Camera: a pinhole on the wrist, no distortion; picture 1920 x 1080 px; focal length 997.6 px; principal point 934.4 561.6 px. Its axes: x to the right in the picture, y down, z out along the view. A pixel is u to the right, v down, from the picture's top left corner.
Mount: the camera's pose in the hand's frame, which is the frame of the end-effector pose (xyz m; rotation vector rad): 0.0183 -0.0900 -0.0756 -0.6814 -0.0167 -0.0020
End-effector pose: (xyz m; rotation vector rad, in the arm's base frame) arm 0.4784 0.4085 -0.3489 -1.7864 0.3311 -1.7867
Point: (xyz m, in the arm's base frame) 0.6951 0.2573 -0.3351
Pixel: 1209.9 665.6
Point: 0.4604 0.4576 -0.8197
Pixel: outside the picture
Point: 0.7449 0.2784 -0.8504
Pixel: 327.9 1000.1
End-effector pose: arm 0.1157 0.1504 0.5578 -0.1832 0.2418 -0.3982
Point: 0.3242 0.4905 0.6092
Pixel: 990.3 1028.8
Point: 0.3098 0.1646 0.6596
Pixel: 1430.9 468.0
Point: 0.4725 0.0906 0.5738
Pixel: outside the picture
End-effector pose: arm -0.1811 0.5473 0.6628 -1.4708 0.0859 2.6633
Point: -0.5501 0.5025 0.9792
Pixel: 779.3 173.9
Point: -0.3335 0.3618 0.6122
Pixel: 1254.3 976.0
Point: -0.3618 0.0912 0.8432
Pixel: 768.5 1015.6
